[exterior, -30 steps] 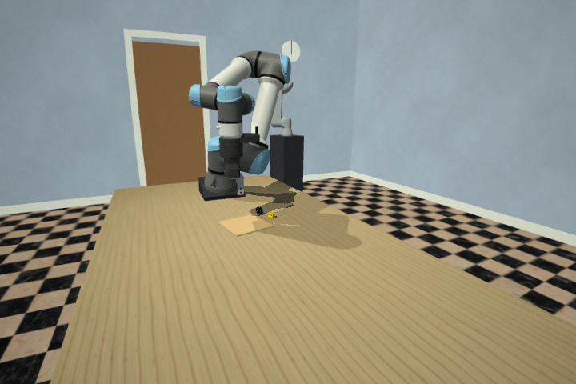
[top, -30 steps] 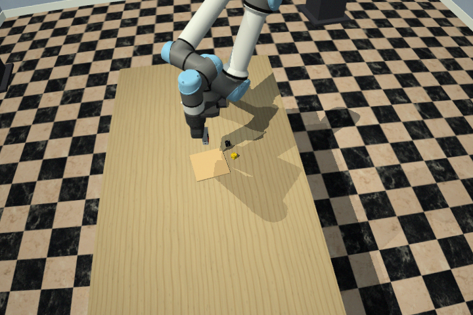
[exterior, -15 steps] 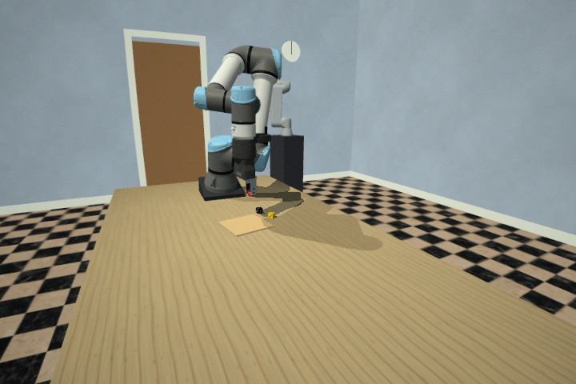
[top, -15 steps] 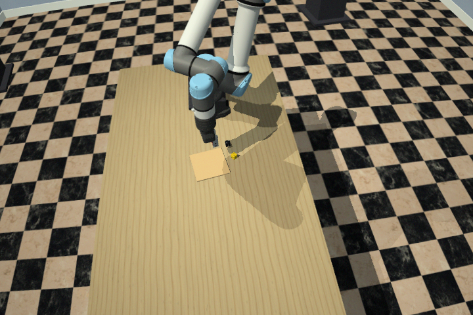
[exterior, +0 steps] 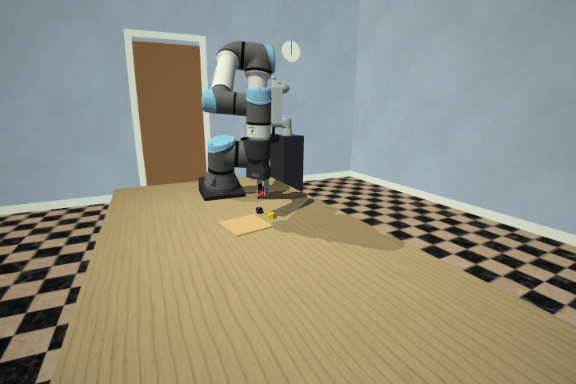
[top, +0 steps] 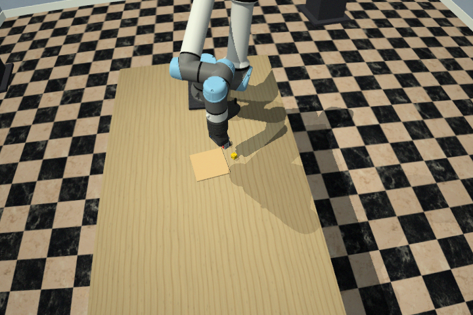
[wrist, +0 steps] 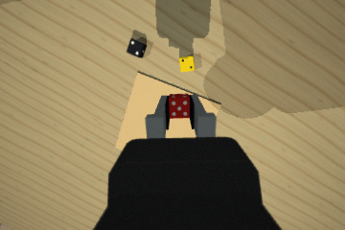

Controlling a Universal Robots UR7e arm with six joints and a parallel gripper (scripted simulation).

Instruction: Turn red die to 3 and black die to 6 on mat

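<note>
Right now my hand is 110 mm above the yellow die, 40 mm to the right of it and 10 mm past it. Round my hand: black die: 110 mm below, 80 mm behind, 30 mm to the left; then red die: 10 mm below; then tan mat: 110 mm below, 70 mm to the right.
</note>
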